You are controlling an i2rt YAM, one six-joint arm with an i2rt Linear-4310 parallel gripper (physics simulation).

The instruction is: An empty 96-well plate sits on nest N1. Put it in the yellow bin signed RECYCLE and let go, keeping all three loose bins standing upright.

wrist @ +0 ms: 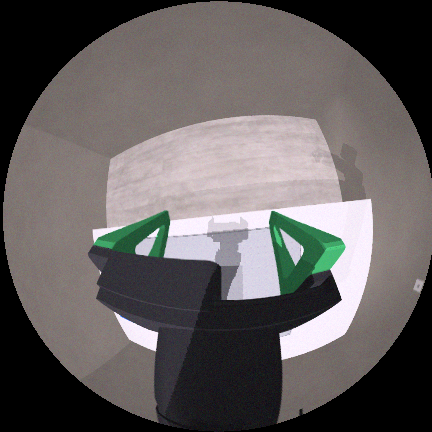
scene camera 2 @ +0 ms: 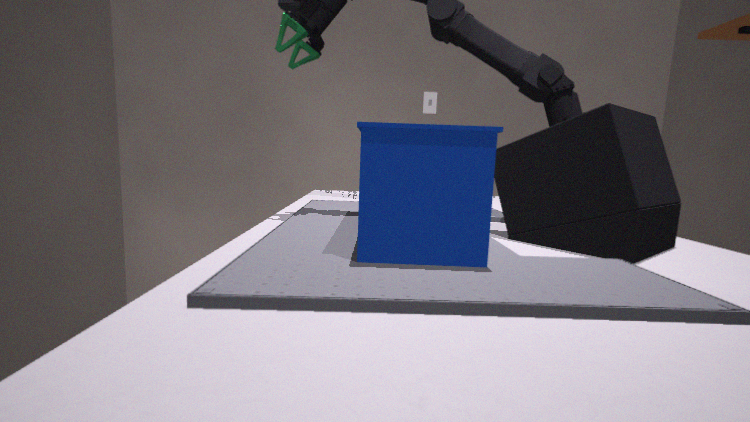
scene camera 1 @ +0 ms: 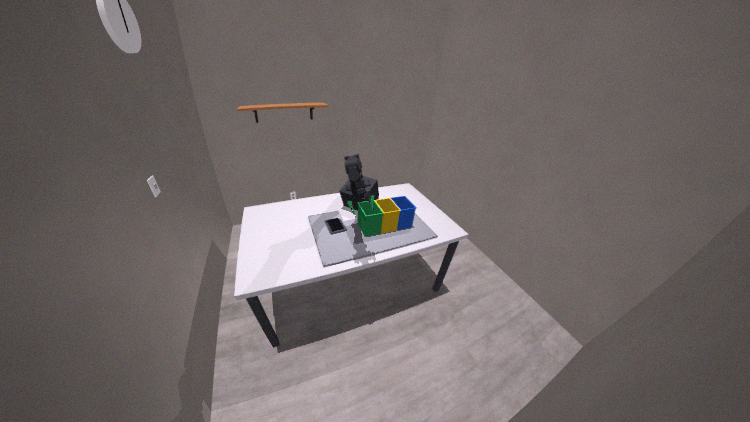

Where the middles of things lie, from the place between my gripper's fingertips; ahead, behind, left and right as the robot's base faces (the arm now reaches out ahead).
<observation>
The green bin (scene camera 1: 370,222) is 31 cm behind my hand, 13 cm to the left of it and 27 cm below it. Round my hand: blue bin (scene camera 2: 425,193) 34 cm behind, 39 cm to the left, 27 cm below.
</observation>
